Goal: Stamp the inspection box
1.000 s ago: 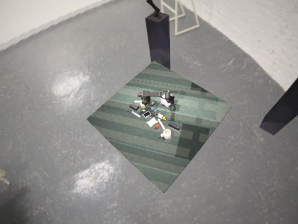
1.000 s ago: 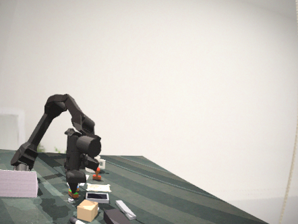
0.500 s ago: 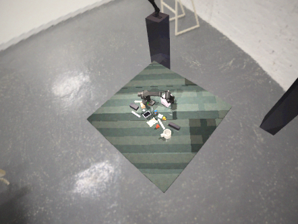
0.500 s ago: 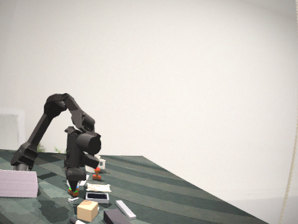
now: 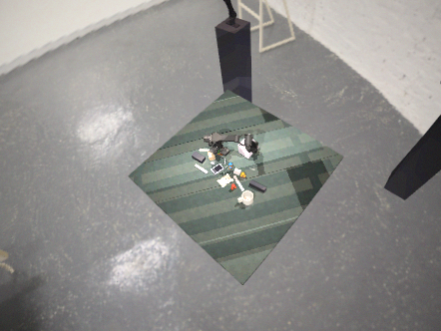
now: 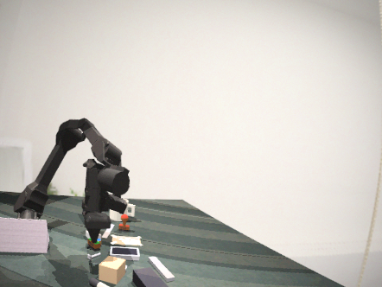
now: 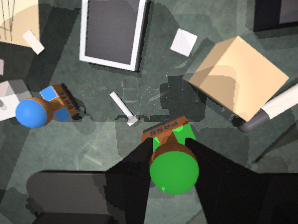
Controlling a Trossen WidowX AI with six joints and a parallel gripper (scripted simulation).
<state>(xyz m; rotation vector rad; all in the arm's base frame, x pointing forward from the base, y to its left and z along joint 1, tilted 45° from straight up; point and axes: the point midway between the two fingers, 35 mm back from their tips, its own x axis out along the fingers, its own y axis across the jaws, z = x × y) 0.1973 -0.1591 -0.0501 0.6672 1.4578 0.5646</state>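
My gripper tip is 110 mm short of the ink pad, 50 mm to the right of it and 70 mm above it. From my gripper tip the other things lie so: pass stamp right at my gripper tip; blue-knobbed stamp 20 mm ahead, 120 mm to the left, 60 mm below; tan box 40 mm ahead, 70 mm to the right, 50 mm below.
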